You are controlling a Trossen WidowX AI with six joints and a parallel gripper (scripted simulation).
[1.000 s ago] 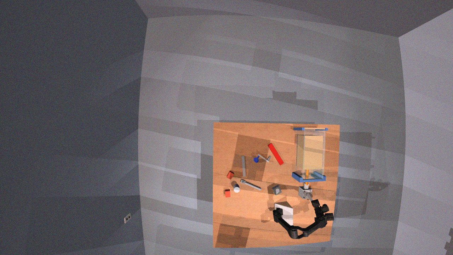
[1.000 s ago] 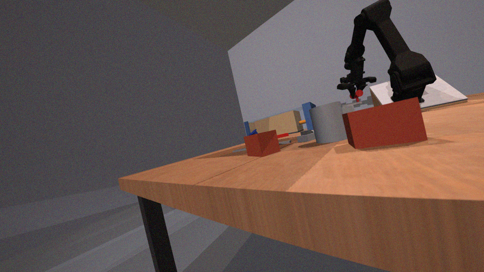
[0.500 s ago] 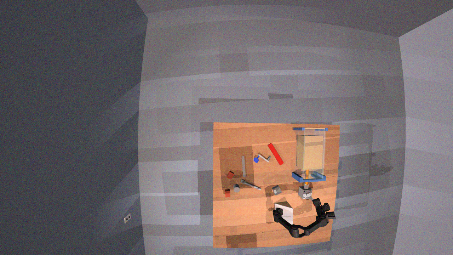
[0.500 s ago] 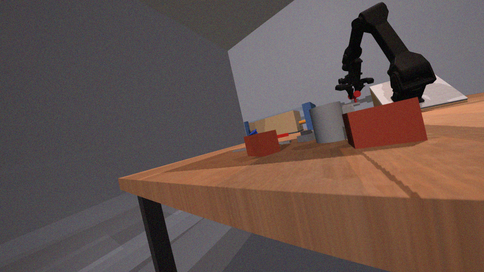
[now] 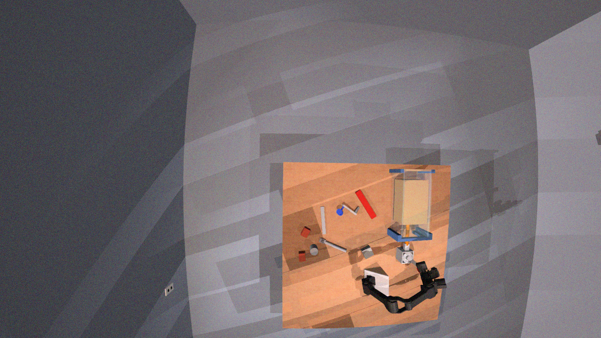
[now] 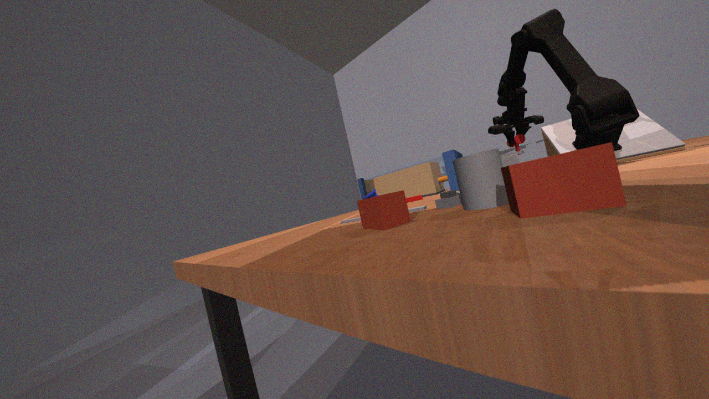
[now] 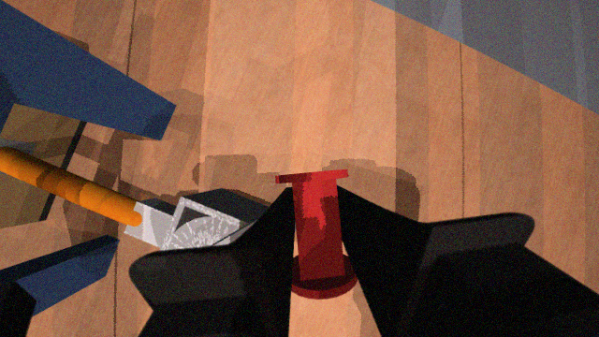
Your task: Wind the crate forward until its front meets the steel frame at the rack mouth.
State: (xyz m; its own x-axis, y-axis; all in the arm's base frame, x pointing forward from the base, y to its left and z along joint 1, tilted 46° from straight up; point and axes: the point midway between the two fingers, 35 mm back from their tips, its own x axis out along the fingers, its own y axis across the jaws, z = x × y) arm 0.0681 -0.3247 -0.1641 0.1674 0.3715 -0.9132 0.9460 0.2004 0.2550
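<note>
My gripper tip is 40 mm to the right of the red-knobbed crank, 30 mm above it and 20 mm short of it. The rest, counted from my gripper tip: grey winch (100 mm below, 80 mm to the left, 50 mm ahead); blue steel frame (220 mm ahead, 60 mm to the left, 30 mm below); red grip (20 mm to the left, 10 mm behind).
</note>
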